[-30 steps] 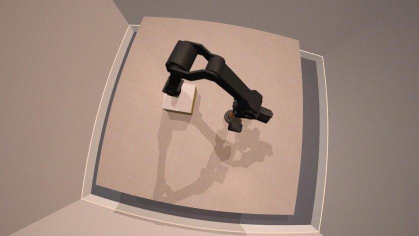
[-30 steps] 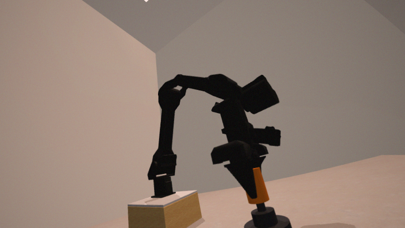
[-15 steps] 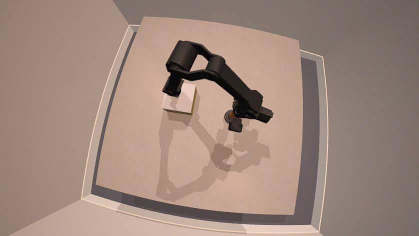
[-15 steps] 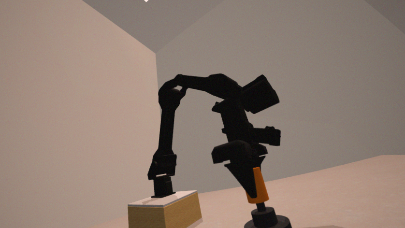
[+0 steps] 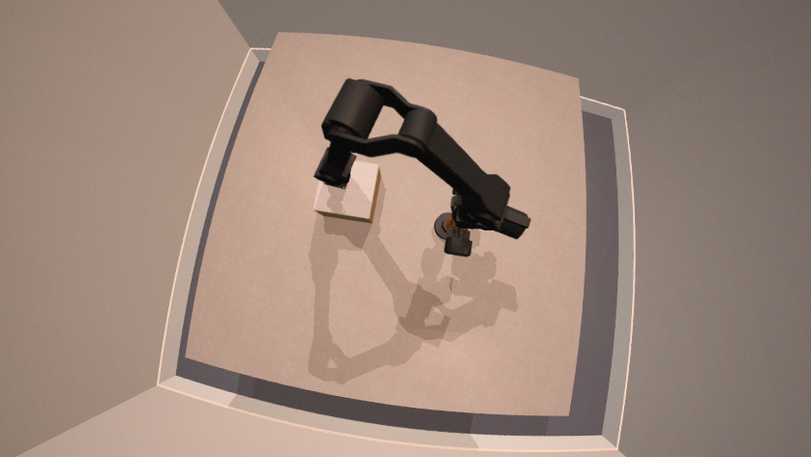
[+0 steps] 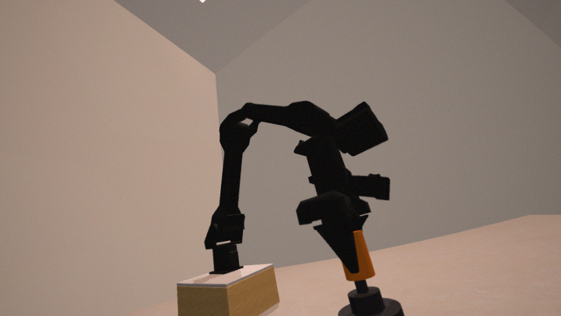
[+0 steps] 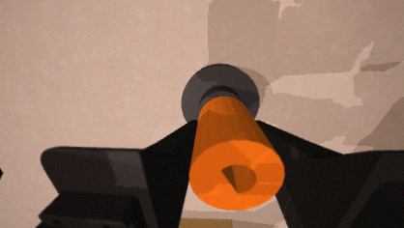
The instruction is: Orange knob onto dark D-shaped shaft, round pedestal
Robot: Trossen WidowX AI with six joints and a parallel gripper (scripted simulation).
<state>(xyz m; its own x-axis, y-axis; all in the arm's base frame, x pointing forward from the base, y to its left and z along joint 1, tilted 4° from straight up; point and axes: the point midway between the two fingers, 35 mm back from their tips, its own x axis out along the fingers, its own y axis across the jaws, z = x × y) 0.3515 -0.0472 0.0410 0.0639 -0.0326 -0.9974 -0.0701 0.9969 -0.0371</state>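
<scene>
Right now my gripper tip is 2 cm below the orange knob. Also, from my gripper tip: round dark pedestal (4 cm below).
</scene>
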